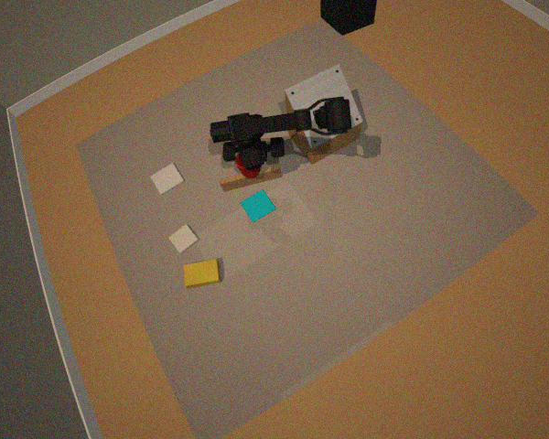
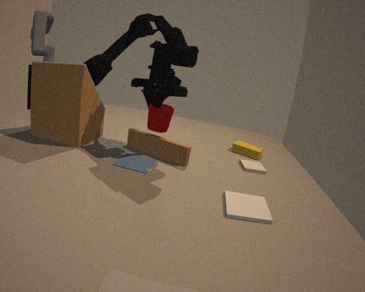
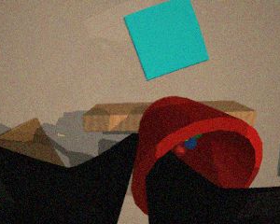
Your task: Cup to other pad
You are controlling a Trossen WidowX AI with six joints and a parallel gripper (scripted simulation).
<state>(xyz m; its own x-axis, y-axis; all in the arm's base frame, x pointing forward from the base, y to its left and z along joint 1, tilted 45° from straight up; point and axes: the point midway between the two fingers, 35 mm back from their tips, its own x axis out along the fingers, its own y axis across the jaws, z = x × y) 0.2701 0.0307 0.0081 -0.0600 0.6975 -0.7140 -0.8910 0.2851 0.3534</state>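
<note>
The teal pad lies 120 mm below my gripper tip, 80 mm to the left of it and 60 mm ahead of it. Also, from my gripper tip: light blue pad (120 mm to the right, 120 mm below, 10 mm ahead); wooden bar (100 mm below, 30 mm ahead, 20 mm to the right); red cup (30 mm ahead, 20 mm to the right).
</note>
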